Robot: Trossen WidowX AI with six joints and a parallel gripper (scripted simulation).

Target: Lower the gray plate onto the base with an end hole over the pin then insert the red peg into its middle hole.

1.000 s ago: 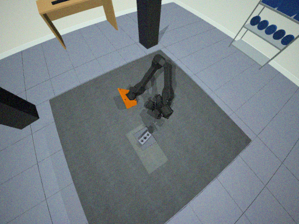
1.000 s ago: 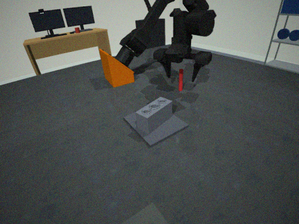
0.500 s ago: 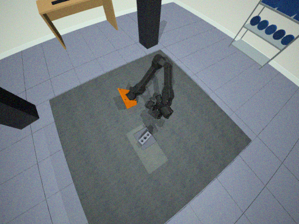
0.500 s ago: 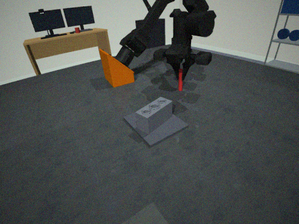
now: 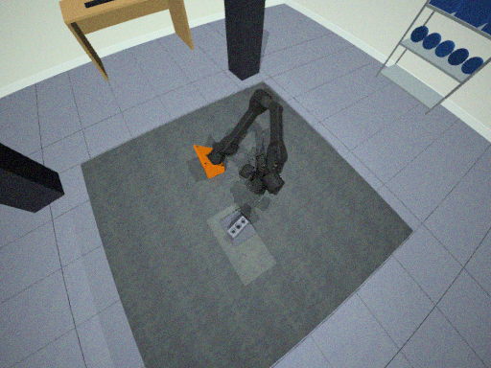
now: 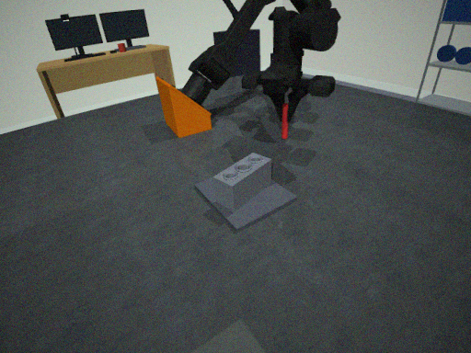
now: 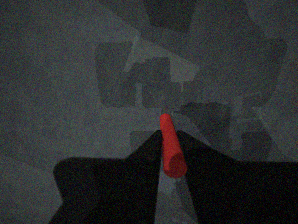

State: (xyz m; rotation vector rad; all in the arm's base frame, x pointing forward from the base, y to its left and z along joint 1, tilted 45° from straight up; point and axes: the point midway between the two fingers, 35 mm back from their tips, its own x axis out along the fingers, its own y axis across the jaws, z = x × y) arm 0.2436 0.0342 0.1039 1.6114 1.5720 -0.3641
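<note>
Now: gripper tip 9 cm short of the gray plate, 20 cm to the left of it and 1 cm above it. From my gripper tip the other things lie so: red peg (right at my gripper tip); flat square base (8 cm ahead, 18 cm to the right, 4 cm below).
</note>
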